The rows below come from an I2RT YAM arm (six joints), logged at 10 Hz.
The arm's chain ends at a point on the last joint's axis. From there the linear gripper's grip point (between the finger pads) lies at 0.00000 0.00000 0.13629 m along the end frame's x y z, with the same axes.
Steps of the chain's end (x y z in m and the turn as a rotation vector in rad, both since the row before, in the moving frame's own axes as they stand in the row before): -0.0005, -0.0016, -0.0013, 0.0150, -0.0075, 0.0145; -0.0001, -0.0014, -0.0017, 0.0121, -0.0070, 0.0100; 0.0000, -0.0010, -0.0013, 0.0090, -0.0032, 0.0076; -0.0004, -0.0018, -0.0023, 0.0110, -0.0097, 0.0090; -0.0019, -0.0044, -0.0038, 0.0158, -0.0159, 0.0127; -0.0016, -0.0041, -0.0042, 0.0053, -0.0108, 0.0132; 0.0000, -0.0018, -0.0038, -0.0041, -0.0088, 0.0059; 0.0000, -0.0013, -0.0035, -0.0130, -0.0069, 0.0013
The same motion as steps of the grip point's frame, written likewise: -0.0015, -0.0037, -0.0013, 0.0150, -0.0075, 0.0145; -0.0010, -0.0031, -0.0017, 0.0121, -0.0070, 0.0100; -0.0004, -0.0022, -0.0013, 0.0090, -0.0032, 0.0076; -0.0017, -0.0033, -0.0023, 0.0110, -0.0097, 0.0090; -0.0041, -0.0066, -0.0038, 0.0158, -0.0159, 0.0127; -0.0031, -0.0048, -0.0042, 0.0053, -0.0108, 0.0132; -0.0012, -0.0012, -0.0038, -0.0041, -0.0088, 0.0059; -0.0009, 0.0005, -0.0035, -0.0130, -0.0069, 0.0013
